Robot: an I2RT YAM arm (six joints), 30 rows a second.
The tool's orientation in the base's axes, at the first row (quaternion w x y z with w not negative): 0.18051 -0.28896 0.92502 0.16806
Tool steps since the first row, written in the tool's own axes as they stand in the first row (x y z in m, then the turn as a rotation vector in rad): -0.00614 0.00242 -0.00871 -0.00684 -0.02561 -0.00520; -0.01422 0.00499 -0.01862 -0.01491 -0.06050 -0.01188; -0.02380 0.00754 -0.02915 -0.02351 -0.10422 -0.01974; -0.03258 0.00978 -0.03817 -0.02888 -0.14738 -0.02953; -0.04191 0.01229 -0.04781 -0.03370 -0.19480 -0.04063; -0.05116 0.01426 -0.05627 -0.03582 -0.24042 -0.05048; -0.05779 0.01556 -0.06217 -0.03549 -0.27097 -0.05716; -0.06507 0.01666 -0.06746 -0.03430 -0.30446 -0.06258; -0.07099 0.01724 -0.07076 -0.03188 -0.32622 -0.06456; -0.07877 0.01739 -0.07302 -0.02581 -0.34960 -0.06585; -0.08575 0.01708 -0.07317 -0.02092 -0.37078 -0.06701; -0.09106 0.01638 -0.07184 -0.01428 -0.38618 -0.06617; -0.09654 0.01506 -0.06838 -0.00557 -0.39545 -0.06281
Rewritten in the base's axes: 0.00121 0.00117 0.01080 0.01927 -0.01880 0.00222; 0.00354 0.00288 0.02352 0.04465 -0.04485 0.00436; 0.00688 0.00503 0.03742 0.07542 -0.07798 0.00594; 0.01015 0.00718 0.04959 0.10291 -0.11302 0.00794; 0.01354 0.00955 0.06260 0.13221 -0.15216 0.00997; 0.01747 0.01195 0.07442 0.15866 -0.19067 0.01011; 0.02039 0.01365 0.08273 0.17501 -0.21733 0.00952; 0.02407 0.01576 0.09075 0.19275 -0.24615 0.00685; 0.02749 0.01765 0.09632 0.20338 -0.26501 0.00305; 0.03284 0.02051 0.10169 0.21233 -0.28658 -0.00326; 0.03835 0.02352 0.10476 0.22091 -0.30583 -0.00873; 0.04315 0.02604 0.10574 0.22517 -0.32058 -0.01551; 0.04897 0.02905 0.10479 0.22480 -0.33051 -0.02413
